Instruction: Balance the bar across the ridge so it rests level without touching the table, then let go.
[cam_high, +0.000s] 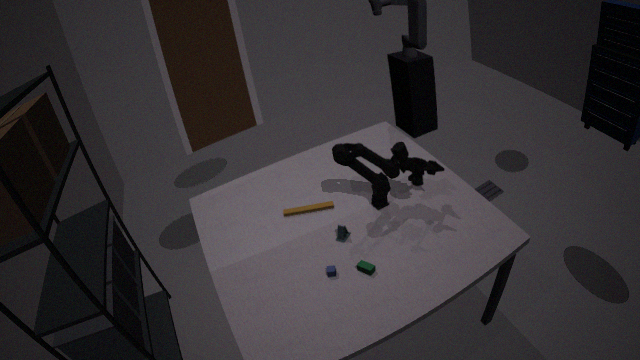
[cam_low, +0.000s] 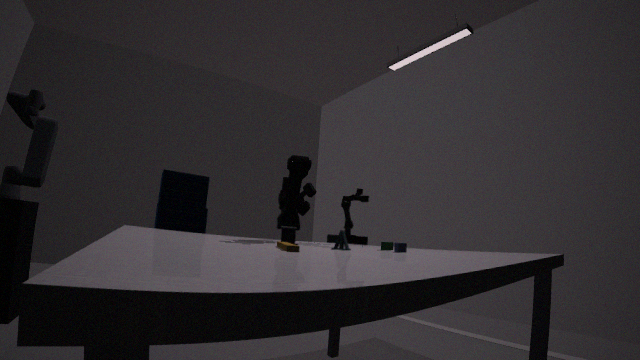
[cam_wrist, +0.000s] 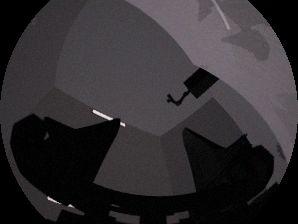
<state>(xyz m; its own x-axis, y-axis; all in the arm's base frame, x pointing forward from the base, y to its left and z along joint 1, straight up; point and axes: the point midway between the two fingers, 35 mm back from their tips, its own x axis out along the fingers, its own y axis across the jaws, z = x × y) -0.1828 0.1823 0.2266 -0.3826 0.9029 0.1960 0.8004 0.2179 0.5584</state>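
Now: gripper tip 490 mm short of the yellow bar, 380 mm to the left of it and 230 mm above it. The rest, counted from my gripper tip: blue cube: 570 mm ahead, 220 mm below, 40 mm to the left; green block: 450 mm ahead, 220 mm below, 110 mm to the left.
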